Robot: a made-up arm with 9 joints. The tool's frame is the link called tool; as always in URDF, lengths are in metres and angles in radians.
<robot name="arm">
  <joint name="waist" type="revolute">
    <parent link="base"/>
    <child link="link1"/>
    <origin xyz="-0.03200 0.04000 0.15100" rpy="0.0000 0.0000 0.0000"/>
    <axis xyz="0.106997 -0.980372 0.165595"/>
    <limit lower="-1.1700" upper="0.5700" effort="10" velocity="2.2"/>
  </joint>
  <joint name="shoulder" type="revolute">
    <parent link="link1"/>
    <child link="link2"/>
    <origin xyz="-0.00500 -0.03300 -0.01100" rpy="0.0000 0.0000 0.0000"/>
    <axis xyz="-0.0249 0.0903 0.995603"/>
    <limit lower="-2.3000" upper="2.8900" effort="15" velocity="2.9"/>
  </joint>
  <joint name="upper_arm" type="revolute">
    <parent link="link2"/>
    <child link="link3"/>
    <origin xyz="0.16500 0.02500 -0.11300" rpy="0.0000 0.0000 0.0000"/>
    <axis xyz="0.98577 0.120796 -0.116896"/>
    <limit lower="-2.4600" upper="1.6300" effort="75" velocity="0.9"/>
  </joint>
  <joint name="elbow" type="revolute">
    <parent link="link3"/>
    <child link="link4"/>
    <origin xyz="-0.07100 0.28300 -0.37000" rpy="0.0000 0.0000 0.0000"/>
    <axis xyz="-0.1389 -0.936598 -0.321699"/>
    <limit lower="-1.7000" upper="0.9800" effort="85" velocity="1.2"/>
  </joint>
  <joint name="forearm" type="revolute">
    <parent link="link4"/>
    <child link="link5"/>
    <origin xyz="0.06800 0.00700 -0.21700" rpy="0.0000 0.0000 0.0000"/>
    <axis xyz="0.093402 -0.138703 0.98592"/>
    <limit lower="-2.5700" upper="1.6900" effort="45" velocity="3.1"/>
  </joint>
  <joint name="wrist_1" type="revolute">
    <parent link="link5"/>
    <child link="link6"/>
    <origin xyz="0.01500 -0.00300 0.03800" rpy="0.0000 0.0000 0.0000"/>
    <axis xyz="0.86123 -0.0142 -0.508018"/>
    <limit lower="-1.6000" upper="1.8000" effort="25" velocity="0.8"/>
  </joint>
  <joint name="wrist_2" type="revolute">
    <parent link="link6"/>
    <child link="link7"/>
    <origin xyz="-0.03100 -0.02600 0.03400" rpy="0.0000 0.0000 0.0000"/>
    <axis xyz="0 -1 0"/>
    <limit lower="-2.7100" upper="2.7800" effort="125" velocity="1.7"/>
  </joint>
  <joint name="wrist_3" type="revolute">
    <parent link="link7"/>
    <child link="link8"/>
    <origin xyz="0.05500 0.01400 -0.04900" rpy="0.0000 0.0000 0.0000"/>
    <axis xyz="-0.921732 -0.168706 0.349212"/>
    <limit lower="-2.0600" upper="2.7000" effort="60" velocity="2.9"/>
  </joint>
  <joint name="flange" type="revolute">
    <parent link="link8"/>
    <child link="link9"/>
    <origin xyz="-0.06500 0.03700 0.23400" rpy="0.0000 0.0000 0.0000"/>
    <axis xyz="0 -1 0"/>
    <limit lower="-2.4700" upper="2.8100" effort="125" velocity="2.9"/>
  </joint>
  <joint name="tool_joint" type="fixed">
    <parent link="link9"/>
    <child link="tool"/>
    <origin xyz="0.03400 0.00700 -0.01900" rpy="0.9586 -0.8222 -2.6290"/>
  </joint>
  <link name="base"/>
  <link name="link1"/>
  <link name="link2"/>
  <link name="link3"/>
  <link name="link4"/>
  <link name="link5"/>
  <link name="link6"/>
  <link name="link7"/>
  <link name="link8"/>
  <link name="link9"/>
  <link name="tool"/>
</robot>
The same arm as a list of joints. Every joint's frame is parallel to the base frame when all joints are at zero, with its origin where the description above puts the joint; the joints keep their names.
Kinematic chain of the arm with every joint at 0, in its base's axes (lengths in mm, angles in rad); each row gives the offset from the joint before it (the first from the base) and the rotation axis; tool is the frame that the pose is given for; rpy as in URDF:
waist: xyz -32.0 40.0 151.0 axis 0.106997 -0.980372 0.165595
shoulder: xyz -5.0 -33.0 -11.0 axis -0.0249 0.0903 0.995603
upper_arm: xyz 165.0 25.0 -113.0 axis 0.98577 0.120796 -0.116896
elbow: xyz -71.0 283.0 -370.0 axis -0.1389 -0.936598 -0.321699
forearm: xyz 68.0 7.0 -217.0 axis 0.093402 -0.138703 0.98592
wrist_1: xyz 15.0 -3.0 38.0 axis 0.86123 -0.0142 -0.508018
wrist_2: xyz -31.0 -26.0 34.0 axis -y
wrist_3: xyz 55.0 14.0 -49.0 axis -0.921732 -0.168706 0.349212
flange: xyz -65.0 37.0 234.0 axis -y
tool: xyz 34.0 7.0 -19.0 rpy 0.9586 -0.8222 -2.6290
Joint limits (rad, base to tool): -1.1700..0.5700 -2.3000..2.8900 -2.4600..1.6300 -1.7000..0.9800 -2.5700..1.6900 -1.6000..1.8000 -2.7100..2.7800 -2.0600..2.7000 -2.4700..2.8100

